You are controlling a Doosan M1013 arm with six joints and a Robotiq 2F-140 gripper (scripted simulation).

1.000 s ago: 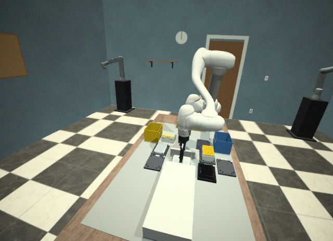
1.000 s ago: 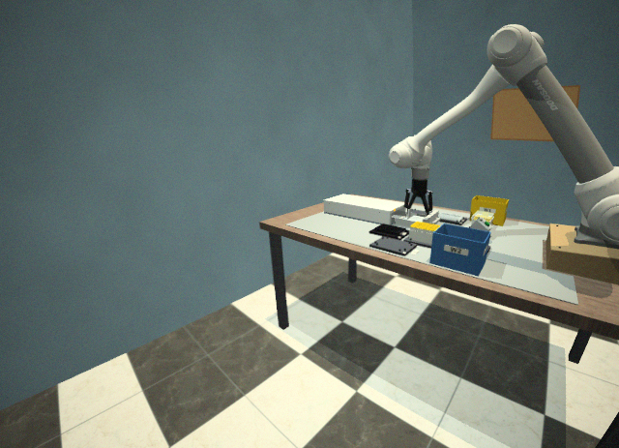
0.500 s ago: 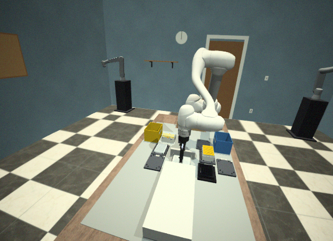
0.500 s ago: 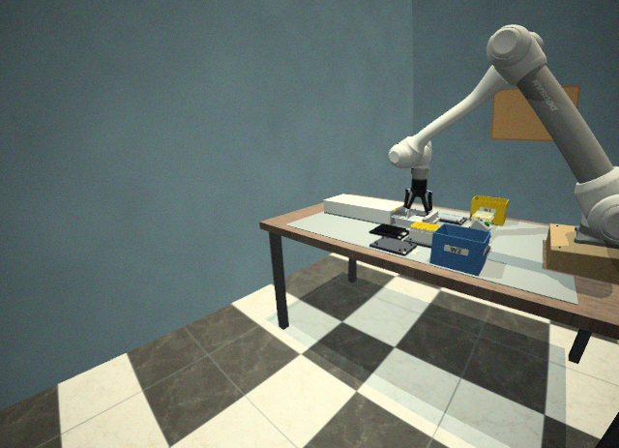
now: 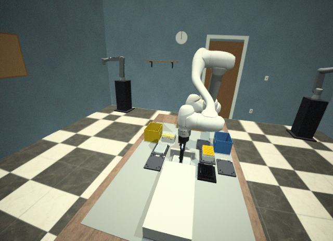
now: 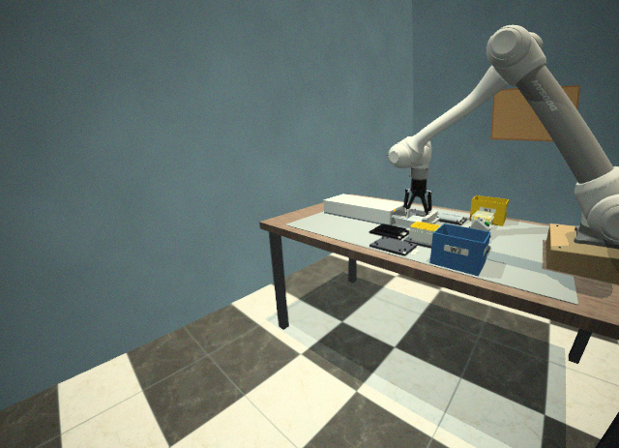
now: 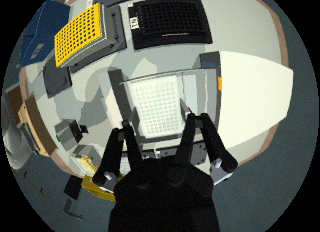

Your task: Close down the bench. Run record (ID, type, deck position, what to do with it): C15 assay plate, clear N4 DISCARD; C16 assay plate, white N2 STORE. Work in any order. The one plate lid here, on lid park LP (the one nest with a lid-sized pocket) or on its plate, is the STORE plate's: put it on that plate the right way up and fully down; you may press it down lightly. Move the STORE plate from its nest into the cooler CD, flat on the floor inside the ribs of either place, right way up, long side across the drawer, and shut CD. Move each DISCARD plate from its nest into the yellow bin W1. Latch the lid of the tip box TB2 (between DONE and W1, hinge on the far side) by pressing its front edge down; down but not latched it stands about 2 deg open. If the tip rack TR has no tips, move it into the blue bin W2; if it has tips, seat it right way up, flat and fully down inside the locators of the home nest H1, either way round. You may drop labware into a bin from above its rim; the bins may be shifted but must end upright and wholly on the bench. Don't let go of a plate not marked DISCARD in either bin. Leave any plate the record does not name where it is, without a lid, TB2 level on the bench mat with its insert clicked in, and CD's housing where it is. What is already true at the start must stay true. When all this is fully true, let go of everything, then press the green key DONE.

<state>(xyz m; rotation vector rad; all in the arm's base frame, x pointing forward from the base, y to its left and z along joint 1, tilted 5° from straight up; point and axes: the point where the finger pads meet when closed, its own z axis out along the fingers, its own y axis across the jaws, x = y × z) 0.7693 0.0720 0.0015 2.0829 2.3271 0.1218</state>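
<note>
Right now the clear plate lid is 10 mm below my hand. Round my hand: black plate (190 mm to the left, 40 mm ahead, 20 mm below); cooler drawer (30 mm ahead, 20 mm below); white plate (20 mm below).
</note>
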